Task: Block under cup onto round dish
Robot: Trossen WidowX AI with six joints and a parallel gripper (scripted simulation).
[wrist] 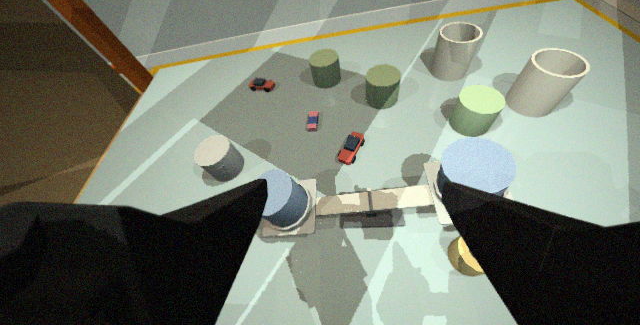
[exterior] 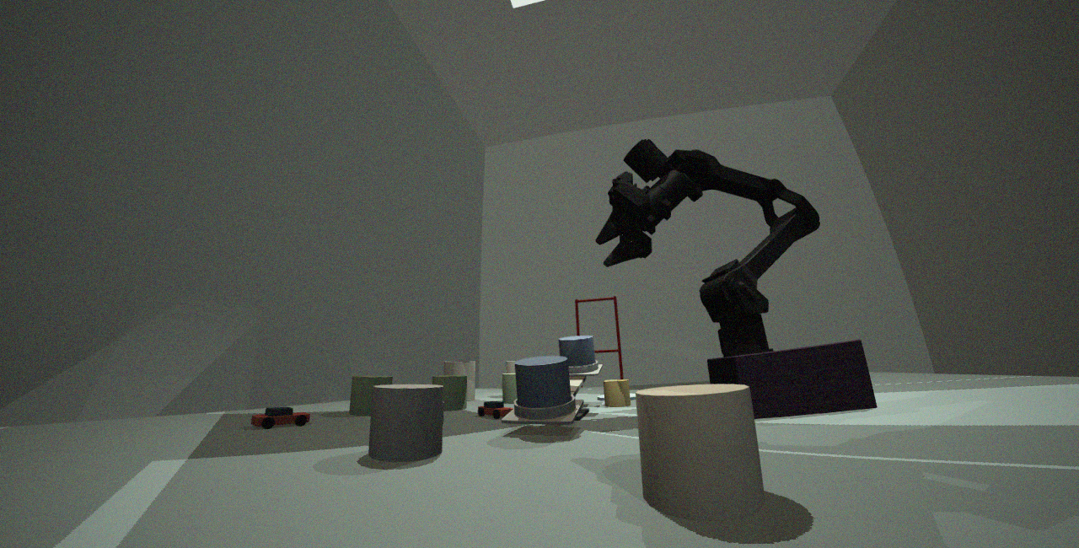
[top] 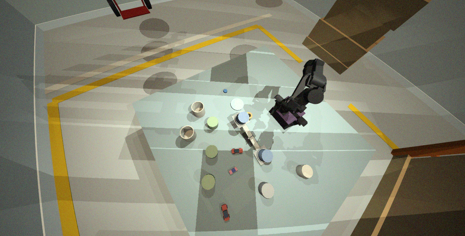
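My gripper tip is now 22 cm above the pale grey block, 11 cm to the right of it and 8 cm short of it. Also, from my gripper tip: pale round dish 27 cm to the right, 26 cm below, 2 cm ahead; then pink-and-blue block 28 cm ahead, 26 cm below, 9 cm to the left; then yellow tape roll 24 cm below, 15 cm to the right, 1 cm ahead.
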